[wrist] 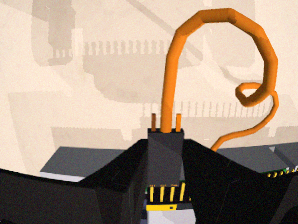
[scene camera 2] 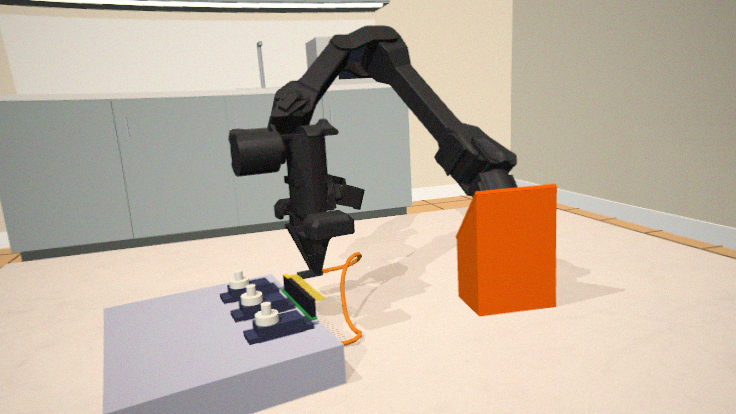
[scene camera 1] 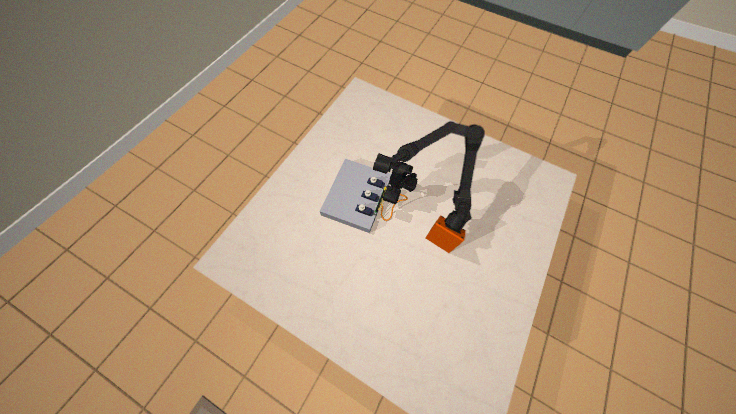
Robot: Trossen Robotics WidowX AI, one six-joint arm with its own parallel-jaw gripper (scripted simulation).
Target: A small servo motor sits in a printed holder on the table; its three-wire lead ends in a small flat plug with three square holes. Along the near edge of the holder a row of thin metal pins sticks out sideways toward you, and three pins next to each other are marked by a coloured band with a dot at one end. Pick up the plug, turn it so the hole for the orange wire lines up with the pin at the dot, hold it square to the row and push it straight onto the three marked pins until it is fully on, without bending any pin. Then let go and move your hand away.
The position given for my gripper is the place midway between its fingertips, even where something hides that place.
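Note:
What I see here is a grey holder [scene camera 2: 182, 346], and scene camera 1 shows me the holder [scene camera 1: 340, 204] as well. I see my own gripper [scene camera 2: 315, 271] too, and in the wrist view there is the gripper [wrist: 165, 147] again.

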